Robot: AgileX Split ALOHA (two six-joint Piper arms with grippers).
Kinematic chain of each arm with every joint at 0, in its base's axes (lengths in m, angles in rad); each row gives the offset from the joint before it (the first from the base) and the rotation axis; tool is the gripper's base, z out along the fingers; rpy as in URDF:
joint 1: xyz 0 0 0.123 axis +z
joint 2: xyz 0 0 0 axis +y
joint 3: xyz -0.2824 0 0.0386 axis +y
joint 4: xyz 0.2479 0 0.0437 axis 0.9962 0 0.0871
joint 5: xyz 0 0 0 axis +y
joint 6: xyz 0.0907 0 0.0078 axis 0.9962 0 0.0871
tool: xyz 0 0 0 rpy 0 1.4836 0
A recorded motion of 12 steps. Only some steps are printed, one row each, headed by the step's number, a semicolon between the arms.
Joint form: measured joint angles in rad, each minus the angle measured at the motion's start. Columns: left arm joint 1, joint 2, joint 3, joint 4, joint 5, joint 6; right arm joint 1, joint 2, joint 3, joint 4, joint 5, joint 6.
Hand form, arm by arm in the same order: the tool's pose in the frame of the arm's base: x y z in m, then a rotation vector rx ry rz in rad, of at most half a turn. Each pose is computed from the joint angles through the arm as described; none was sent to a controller.
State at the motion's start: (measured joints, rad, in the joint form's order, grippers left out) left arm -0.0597 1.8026 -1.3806 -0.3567 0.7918 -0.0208; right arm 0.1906 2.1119 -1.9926 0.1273 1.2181 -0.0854
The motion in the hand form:
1: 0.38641 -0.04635 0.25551 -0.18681 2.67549 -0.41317; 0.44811 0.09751 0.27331 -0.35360 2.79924 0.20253
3: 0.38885 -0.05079 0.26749 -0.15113 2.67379 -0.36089; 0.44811 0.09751 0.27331 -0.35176 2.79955 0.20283
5: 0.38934 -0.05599 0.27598 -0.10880 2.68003 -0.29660; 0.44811 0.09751 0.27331 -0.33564 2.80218 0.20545
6: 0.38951 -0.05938 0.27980 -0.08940 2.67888 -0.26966; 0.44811 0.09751 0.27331 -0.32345 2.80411 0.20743
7: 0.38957 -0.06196 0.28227 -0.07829 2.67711 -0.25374; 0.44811 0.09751 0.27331 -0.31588 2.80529 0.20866
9: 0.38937 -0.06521 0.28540 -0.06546 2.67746 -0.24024; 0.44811 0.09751 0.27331 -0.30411 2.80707 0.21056
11: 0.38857 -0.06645 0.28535 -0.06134 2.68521 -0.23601; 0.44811 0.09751 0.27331 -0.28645 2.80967 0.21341
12: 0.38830 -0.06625 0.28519 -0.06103 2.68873 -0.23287; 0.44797 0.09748 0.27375 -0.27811 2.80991 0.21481
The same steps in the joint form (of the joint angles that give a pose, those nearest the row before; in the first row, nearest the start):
1: -0.0059 0.0001 -0.0289 0.0362 0.0241 -0.0169; 0.0000 0.0000 0.0001 0.0000 0.0000 0.0000
3: -0.0260 0.0001 -0.0795 0.1017 0.0603 -0.0547; 0.0000 0.0000 0.0000 0.0000 0.0000 0.0013
5: -0.0503 0.0001 -0.1171 0.1728 0.0948 -0.0878; 0.0000 0.0000 0.0000 0.0000 0.0000 0.0129
6: -0.0639 0.0001 -0.1331 0.2031 0.1068 -0.1025; 0.0000 0.0000 0.0000 0.0000 0.0000 0.0216
7: -0.0736 0.0001 -0.1431 0.2218 0.1137 -0.1132; 0.0000 0.0000 0.0000 0.0000 0.0000 0.0270
9: -0.0847 0.0001 -0.1561 0.2388 0.1258 -0.1234; 0.0000 0.0000 0.0001 0.0000 0.0000 0.0355
11: -0.0888 0.0001 -0.1572 0.2435 0.1343 -0.1268; 0.0000 0.0000 0.0000 0.0000 0.0000 0.0481
12: -0.0888 0.0001 -0.1572 0.2459 0.1379 -0.1277; 0.0000 -0.0010 0.0000 0.0000 0.0000 0.0541

